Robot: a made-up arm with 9 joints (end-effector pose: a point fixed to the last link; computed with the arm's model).
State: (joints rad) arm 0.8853 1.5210 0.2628 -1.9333 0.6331 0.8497 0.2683 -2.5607 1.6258
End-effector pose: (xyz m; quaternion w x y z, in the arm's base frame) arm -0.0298 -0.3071 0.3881 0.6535 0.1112 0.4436 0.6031
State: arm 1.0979 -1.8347 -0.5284 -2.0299 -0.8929 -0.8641 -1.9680 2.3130 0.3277
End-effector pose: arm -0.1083 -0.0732 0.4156 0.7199 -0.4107 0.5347 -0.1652
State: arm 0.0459 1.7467 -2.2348 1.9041 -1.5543 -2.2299 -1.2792 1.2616 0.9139
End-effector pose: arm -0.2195 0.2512 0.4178 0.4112 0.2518 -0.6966 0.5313
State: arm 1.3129 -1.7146 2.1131 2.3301 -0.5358 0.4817 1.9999 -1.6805 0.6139
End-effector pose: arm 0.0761 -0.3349 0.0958 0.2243 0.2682 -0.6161 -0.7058
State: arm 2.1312 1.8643 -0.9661 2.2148 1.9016 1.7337 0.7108 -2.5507 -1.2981
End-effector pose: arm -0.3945 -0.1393 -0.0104 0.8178 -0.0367 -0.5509 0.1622
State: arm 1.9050 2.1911 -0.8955 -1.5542 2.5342 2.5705 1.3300 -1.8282 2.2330
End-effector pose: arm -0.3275 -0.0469 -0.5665 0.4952 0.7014 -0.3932 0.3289
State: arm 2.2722 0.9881 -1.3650 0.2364 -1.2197 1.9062 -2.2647 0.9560 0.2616
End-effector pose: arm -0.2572 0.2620 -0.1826 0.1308 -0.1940 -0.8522 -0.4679
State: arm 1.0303 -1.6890 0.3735 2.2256 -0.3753 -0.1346 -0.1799 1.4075 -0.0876
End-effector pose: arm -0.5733 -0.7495 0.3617 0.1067 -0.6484 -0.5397 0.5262
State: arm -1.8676 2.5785 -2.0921 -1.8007 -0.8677 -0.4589 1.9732 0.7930 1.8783
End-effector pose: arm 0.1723 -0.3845 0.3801 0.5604 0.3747 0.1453 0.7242
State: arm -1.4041 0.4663 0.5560 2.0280 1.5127 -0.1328 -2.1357 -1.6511 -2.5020
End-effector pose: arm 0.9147 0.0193 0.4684 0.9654 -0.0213 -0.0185 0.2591
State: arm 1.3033 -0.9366 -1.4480 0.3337 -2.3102 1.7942 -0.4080 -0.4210 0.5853
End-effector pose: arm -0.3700 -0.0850 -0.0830 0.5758 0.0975 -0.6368 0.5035
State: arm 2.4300 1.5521 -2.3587 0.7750 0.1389 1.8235 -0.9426 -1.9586 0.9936
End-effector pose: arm 0.2156 0.2893 -0.4423 0.4066 0.4277 -0.7448 0.3116
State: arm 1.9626 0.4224 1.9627 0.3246 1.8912 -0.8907 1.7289 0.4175 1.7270
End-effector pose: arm -0.2714 0.4200 0.5292 0.0807 -0.4266 0.5628 0.7034
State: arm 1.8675 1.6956 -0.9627 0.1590 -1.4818 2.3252 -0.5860 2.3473 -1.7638
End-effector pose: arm -0.1237 -0.1280 -0.1311 0.1586 -0.0571 0.9631 0.2099
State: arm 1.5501 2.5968 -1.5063 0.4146 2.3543 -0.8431 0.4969 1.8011 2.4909
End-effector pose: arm -0.6831 0.1127 0.0864 0.7108 -0.2356 0.6603 0.0573
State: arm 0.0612 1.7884 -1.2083 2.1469 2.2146 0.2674 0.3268 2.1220 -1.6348
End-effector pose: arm 0.2206 0.6257 0.3270 0.2813 -0.3611 -0.2608 -0.8500
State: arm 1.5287 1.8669 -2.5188 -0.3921 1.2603 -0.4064 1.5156 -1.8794 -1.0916
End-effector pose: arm -0.7682 0.1867 0.1389 0.4649 0.0080 0.0442 -0.8842
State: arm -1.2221 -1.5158 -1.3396 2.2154 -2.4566 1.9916 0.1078 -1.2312 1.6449
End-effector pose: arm 0.8315 -0.0931 0.7545 0.0304 0.3958 -0.2682 -0.8778
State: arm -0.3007 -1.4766 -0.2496 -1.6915 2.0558 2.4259 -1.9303 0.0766 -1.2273
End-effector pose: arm -0.1200 -0.1528 0.8655 0.0724 -0.4185 0.7204 0.5483
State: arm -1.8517 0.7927 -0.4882 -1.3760 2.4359 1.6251 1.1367 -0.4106 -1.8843
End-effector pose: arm 0.6497 0.1919 -0.2768 0.3362 0.4006 0.8063 0.2763
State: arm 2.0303 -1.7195 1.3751 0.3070 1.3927 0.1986 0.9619 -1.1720 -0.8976
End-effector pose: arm -0.3383 -0.5249 0.0010 0.9265 0.1649 -0.0980 -0.3238
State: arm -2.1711 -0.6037 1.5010 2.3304 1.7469 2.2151 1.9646 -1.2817 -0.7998
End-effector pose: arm -0.0150 -0.2085 -0.3480 0.5622 -0.6365 -0.1303 -0.5117
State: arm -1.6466 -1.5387 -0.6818 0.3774 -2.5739 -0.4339 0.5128 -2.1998 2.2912
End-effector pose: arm 0.9527 -0.6364 -0.3690 0.7162 0.4179 -0.3399 0.4438
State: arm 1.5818 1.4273 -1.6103 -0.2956 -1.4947 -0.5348 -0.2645 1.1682 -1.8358
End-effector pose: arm -0.7551 -0.0189 -0.0535 0.0609 -0.9198 0.3342 -0.1963
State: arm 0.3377 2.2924 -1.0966 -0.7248 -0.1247 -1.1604 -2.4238 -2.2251 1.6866
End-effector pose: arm -0.8240 -0.1272 0.3627 0.8561 -0.1245 -0.3720 -0.3366
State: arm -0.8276 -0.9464 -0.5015 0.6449 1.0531 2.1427 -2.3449 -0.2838 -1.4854
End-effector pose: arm 0.7394 -0.0630 0.6309 0.1752 -0.5596 -0.5852 -0.5600
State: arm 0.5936 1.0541 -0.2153 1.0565 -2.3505 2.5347 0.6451 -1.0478 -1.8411
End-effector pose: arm -0.3339 -0.0863 0.5984 0.4824 0.6817 -0.5496 0.0220
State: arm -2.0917 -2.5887 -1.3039 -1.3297 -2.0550 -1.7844 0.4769 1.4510 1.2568
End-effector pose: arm 0.4036 0.1501 -0.0441 0.7263 -0.5652 0.3106 -0.2376
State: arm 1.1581 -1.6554 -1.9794 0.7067 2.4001 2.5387 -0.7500 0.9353 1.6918
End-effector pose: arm -0.4225 -0.0768 0.3581 0.8025 0.1256 0.5777 -0.0813
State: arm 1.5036 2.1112 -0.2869 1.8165 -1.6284 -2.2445 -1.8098 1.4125 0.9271
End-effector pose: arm -0.3940 0.2399 -0.0664 0.7859 0.2162 0.5702 -0.1027
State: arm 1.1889 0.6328 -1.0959 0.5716 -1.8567 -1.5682 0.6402 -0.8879 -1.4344
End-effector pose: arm -0.5962 0.3182 0.7072 0.1996 -0.7347 -0.4758 -0.4404
